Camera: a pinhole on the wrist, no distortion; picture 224 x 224 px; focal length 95.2 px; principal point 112.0 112.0 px. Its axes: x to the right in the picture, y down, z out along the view. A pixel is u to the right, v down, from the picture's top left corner.
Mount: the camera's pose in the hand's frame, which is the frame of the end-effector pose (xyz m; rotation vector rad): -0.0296 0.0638 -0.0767 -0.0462 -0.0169 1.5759
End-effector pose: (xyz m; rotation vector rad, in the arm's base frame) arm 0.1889 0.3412 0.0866 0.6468 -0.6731 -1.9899
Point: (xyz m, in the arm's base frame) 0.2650 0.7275 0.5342
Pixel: 136 199
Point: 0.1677 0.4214 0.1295
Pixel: 53 135
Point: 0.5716 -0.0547 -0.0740
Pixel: behind the camera
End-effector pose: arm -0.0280 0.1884 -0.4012 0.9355 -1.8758 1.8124
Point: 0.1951 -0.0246 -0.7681
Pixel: 127 192
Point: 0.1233 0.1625 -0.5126
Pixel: 56 205
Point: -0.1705 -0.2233 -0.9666
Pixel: 195 137
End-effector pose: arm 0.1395 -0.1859 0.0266 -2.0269 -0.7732 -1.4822
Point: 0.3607 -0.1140 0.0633
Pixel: 124 61
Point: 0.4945 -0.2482 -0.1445
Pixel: 181 125
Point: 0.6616 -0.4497 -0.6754
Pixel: 220 220
